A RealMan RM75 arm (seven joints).
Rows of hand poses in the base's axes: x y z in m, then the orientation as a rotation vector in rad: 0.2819, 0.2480, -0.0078, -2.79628, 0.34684, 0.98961; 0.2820, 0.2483, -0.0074, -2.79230, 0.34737, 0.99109; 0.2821, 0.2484, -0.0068, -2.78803, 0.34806, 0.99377; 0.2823, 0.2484, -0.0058, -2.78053, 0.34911, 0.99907; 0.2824, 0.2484, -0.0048, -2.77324, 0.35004, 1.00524; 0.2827, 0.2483, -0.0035, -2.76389, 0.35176, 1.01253; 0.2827, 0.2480, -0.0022, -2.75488, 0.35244, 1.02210; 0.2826, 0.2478, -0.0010, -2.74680, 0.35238, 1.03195; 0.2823, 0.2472, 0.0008, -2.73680, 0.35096, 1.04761; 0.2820, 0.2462, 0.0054, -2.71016, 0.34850, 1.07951; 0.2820, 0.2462, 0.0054, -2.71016, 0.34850, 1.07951; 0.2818, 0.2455, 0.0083, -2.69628, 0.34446, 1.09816; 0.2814, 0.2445, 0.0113, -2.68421, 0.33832, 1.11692; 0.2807, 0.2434, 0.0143, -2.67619, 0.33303, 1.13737; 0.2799, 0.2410, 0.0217, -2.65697, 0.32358, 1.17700; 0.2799, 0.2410, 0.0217, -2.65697, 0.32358, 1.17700; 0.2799, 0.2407, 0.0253, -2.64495, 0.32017, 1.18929; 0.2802, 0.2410, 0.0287, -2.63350, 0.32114, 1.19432; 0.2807, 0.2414, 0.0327, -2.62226, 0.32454, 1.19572; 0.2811, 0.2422, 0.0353, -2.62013, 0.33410, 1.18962; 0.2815, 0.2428, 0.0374, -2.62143, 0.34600, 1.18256; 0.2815, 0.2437, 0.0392, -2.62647, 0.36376, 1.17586
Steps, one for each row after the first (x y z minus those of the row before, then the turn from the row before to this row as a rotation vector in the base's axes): 0.0001, 0.0003, 0.0004, 0.00302, 0.00148, -0.00156; 0.0001, 0.0001, 0.0006, 0.00296, 0.00232, -0.00157; 0.0002, 0.0000, 0.0010, 0.00511, 0.00447, -0.00257; 0.0001, 0.0000, 0.0010, 0.00476, 0.00503, -0.00227; 0.0003, -0.0001, 0.0013, 0.00604, 0.00610, -0.00332; 0.0000, -0.0003, 0.0013, 0.00555, 0.00752, -0.00219; -0.0001, -0.0002, 0.0012, 0.00488, 0.00756, -0.00133; -0.0003, -0.0006, 0.0018, 0.00565, 0.01159, -0.00022; -0.0003, -0.0010, 0.0046, 0.01649, 0.02467, -0.00300; 0.0000, 0.0000, 0.0000, 0.00000, 0.00000, 0.00000; -0.0002, -0.0007, 0.0029, 0.00890, 0.01407, 0.00052; -0.0004, -0.0010, 0.0030, 0.00792, 0.01376, 0.00255; -0.0007, -0.0011, 0.0030, 0.00361, 0.01434, 0.00411; -0.0008, -0.0024, 0.0074, 0.00939, 0.02855, 0.00620; 0.0000, 0.0000, 0.0000, 0.00000, 0.00000, 0.00000; 0.0000, -0.0003, 0.0036, 0.00805, 0.00994, -0.00024; 0.0003, 0.0003, 0.0034, 0.00785, 0.00550, -0.00416; 0.0005, 0.0004, 0.0040, 0.00773, 0.00333, -0.00631; 0.0004, 0.0008, 0.0026, -0.00019, -0.00271, -0.00781; 0.0004, 0.0006, 0.0021, -0.00372, -0.00374, -0.00793; 0.0000, 0.0009, 0.0018, -0.00922, -0.00359, -0.00957
